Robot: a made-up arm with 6 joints. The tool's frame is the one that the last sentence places.
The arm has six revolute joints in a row. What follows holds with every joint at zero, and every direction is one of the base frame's.
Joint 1 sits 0.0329 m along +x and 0.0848 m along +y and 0.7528 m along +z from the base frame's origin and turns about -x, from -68.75 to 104.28 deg.
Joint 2 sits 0.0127 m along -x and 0.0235 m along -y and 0.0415 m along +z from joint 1 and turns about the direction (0.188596, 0.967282, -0.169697), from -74.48 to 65.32 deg.
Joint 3 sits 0.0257 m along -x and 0.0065 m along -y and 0.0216 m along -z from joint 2 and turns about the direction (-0.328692, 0.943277, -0.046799), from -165.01 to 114.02 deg.
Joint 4 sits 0.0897 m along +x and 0.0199 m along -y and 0.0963 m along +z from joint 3 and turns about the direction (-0.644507, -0.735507, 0.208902), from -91.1 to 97.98 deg.
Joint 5 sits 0.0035 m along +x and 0.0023 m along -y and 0.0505 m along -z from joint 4 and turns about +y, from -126.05 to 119.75 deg.
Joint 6 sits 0.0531 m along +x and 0.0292 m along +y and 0.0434 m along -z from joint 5 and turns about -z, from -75.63 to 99.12 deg.
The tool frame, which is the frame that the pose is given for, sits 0.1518 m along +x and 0.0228 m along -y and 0.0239 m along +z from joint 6; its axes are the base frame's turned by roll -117.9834, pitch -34.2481 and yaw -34.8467 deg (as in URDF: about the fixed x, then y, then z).
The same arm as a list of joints. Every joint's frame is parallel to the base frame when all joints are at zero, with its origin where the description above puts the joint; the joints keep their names.
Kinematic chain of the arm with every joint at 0, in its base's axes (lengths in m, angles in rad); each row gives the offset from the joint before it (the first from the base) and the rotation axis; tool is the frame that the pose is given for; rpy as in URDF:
joint 1: xyz 0.0329 0.0848 0.7528 axis -x
joint 2: xyz -0.0127 -0.0235 0.0415 axis 0.188596 0.967282 -0.169697
joint 3: xyz -0.0257 -0.0065 -0.0216 axis -0.328692 0.943277 -0.046799
joint 4: xyz 0.0897 -0.0199 0.0963 axis -0.644507 -0.735507 0.208902
joint 5: xyz 0.0035 -0.0023 -0.0505 axis +y
joint 6: xyz 0.0531 0.0292 -0.0434 axis -z
tool: xyz 0.1518 -0.0228 0.0239 rpy -2.0592 -0.5977 -0.6082
Joint limits (rad, base to tool): -1.1999..1.8200 -1.2999..1.1400 -2.8800..1.9900 -1.5900..1.7101 -2.2000..2.0900 -1.3200..1.7300

